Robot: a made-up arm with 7 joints. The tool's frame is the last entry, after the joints.
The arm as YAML. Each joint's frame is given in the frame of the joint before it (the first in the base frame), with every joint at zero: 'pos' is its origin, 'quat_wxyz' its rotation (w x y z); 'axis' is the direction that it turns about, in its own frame. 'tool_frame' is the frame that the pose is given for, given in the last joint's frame.
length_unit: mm
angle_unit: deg
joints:
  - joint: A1
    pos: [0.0, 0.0, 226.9]
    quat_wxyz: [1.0, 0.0, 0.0, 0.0]
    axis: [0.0, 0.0, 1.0]
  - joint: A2
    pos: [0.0, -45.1, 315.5]
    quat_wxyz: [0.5, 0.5, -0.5, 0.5]
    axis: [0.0, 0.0, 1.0]
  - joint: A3
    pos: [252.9, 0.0, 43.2]
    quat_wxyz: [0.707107, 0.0, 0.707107, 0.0]
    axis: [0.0, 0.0, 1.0]
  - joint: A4
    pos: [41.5, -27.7, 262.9]
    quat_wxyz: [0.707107, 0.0, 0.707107, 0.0]
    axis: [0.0, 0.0, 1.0]
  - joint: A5
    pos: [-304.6, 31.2, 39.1]
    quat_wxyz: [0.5, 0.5, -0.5, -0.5]
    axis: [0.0, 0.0, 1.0]
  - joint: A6
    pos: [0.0, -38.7, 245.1]
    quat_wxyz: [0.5, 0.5, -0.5, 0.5]
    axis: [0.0, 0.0, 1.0]
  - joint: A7
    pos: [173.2, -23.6, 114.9]
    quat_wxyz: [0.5, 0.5, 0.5, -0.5]
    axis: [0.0, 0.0, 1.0]
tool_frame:
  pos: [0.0, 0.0, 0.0]
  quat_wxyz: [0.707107, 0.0, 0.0, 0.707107]
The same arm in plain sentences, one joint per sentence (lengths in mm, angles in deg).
The arm has seven revolute joints in a row. What follows holds with every joint at zero, and every direction is one of the base frame's.
The first joint sits 226.9 mm along +z from the base frame's origin and turns about +z.
The second joint sits 45.1 mm along -y and 315.5 mm along +z from the first joint and turns about -y.
The third joint sits 43.2 mm along -y and 252.9 mm along +z from the second joint and turns about +z.
The fourth joint sits 27.7 mm along +x and 41.5 mm along +y and 262.9 mm along +z from the third joint and turns about +y.
The fifth joint sits 31.2 mm along -x and 39.1 mm along +y and 304.6 mm along +z from the fourth joint and turns about +z.
The sixth joint sits 38.7 mm along -y and 245.1 mm along +z from the fifth joint and turns about -y.
The seventh joint sits 23.6 mm along +x and 114.9 mm along -y and 173.2 mm along +z from the sixth joint and turns about +x.
The tool frame, which is the frame that the pose is given for, sits at the same point as the seventh joint; its axes are the base frame's turned by roll 180, pitch -90 and yaw 0 deg (as in URDF: about the fixed x, then y, then z).

